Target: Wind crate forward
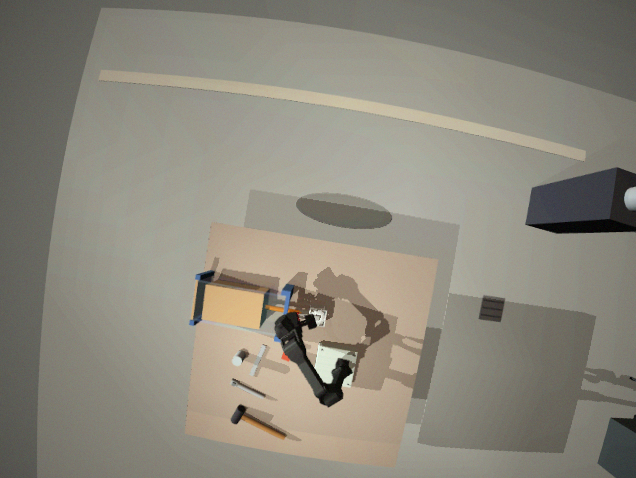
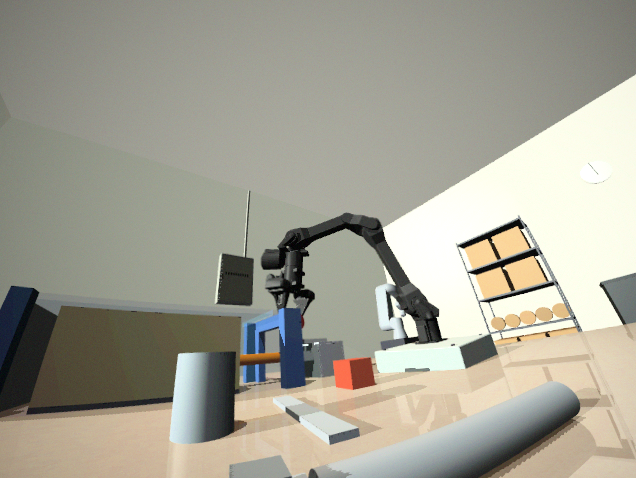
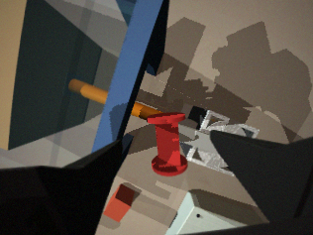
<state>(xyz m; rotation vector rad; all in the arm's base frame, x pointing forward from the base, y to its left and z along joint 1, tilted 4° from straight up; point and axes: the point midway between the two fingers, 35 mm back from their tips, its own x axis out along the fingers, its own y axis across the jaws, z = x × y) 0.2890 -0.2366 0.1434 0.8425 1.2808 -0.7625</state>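
My gripper tip is now 2 cm above the red knob. Round my gripper tip: winch crank handle 5 cm below, 4 cm behind; then winch 13 cm below, 12 cm behind, 2 cm to the right; then blue frame 6 cm ahead, 5 cm below.
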